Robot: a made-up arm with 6 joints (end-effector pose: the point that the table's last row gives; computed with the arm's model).
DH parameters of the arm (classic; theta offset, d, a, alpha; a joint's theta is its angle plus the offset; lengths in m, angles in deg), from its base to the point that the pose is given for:
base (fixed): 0 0.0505 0 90
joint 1: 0 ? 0.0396 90
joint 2: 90 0.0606 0.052 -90
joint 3: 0 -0.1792 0.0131 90
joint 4: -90 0.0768 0.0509 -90
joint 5: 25.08 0 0.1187 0
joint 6: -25.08 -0.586 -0.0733 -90
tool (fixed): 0 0.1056 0 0
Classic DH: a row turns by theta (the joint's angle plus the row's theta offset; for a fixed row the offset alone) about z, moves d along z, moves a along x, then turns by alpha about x.
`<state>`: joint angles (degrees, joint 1 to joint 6).
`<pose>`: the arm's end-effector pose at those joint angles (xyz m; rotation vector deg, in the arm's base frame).
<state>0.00 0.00 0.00 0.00 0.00 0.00</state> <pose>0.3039 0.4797 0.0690 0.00 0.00 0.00</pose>
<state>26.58 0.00 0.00 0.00 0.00 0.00</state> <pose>0.2635 0.4797 0.2030 0.00 -26.58 0.00</pose>
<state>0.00 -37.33 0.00 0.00 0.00 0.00</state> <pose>-0.0661 0.5333 0.0690 0.00 0.00 37.33</pose>
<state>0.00 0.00 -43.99 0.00 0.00 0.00</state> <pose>0.3039 0.2640 0.4447 43.99 0.00 0.00</pose>
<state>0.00 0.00 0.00 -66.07 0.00 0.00</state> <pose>-0.2823 0.2092 0.0690 0.00 0.00 66.07</pose>
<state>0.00 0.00 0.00 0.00 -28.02 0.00</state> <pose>0.3731 0.4797 0.0347 0.00 28.02 0.00</pose>
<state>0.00 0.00 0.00 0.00 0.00 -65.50</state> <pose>0.4429 0.4797 0.0739 0.00 65.50 0.00</pose>
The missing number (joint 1, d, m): 0.0412
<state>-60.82 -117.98 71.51 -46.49 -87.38 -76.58</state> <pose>-0.4732 -0.0720 -0.4470 -142.49 35.66 19.77</pose>
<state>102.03 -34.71 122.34 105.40 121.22 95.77</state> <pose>-0.2945 0.3987 0.6177 51.39 -82.27 -13.24</pose>
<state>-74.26 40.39 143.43 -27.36 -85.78 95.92</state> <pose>-0.3809 -0.3889 0.3102 108.27 -109.36 -89.62</pose>
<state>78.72 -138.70 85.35 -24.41 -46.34 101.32</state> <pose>0.6201 0.0329 0.0783 71.18 45.15 -88.87</pose>
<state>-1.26 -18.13 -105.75 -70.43 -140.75 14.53</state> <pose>-0.2820 -0.1006 0.3393 -5.94 32.06 114.61</pose>
